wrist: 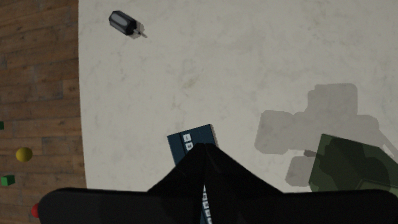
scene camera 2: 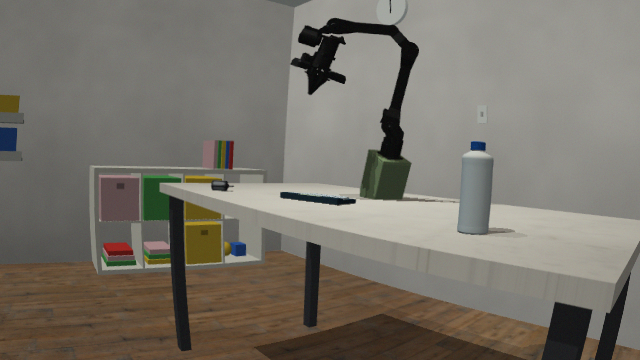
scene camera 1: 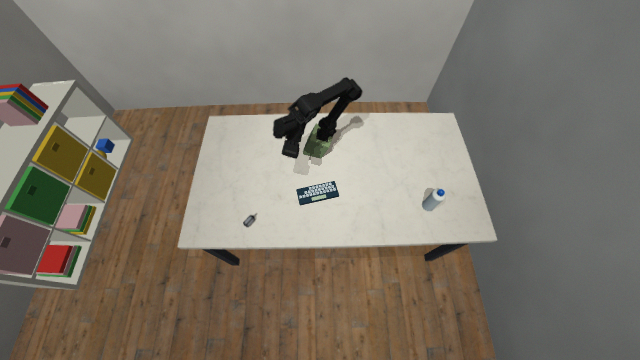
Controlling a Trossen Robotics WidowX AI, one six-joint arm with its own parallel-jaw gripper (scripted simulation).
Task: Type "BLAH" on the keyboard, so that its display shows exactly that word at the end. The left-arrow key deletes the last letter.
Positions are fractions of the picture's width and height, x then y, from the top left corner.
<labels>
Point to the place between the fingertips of my gripper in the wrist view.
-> At 0.51, 0.68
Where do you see a white bottle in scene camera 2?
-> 0.75, 0.46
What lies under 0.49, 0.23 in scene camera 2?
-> My gripper.
</labels>
